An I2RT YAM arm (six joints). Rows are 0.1 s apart.
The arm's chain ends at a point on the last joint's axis. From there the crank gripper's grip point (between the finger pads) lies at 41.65 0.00 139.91 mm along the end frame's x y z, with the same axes.
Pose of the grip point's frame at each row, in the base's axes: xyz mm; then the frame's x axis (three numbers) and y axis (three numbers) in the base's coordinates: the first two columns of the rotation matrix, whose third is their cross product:
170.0, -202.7, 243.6, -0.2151, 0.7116, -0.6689, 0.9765, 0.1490, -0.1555
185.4, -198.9, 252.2, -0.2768, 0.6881, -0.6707, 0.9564, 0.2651, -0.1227
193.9, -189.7, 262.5, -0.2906, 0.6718, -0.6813, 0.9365, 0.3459, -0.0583
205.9, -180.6, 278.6, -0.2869, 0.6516, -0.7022, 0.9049, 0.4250, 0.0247
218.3, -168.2, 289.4, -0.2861, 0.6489, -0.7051, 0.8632, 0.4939, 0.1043
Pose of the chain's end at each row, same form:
180.5, -136.3, 373.2, -0.2151, 0.7116, -0.6689, 0.9765, 0.1490, -0.1555
183.9, -133.1, 382.5, -0.2768, 0.6881, -0.6707, 0.9564, 0.2651, -0.1227
178.5, -126.0, 393.0, -0.2906, 0.6718, -0.6813, 0.9365, 0.3459, -0.0583
173.8, -119.8, 407.4, -0.2869, 0.6516, -0.7022, 0.9049, 0.4250, 0.0247
172.0, -114.2, 416.9, -0.2861, 0.6489, -0.7051, 0.8632, 0.4939, 0.1043

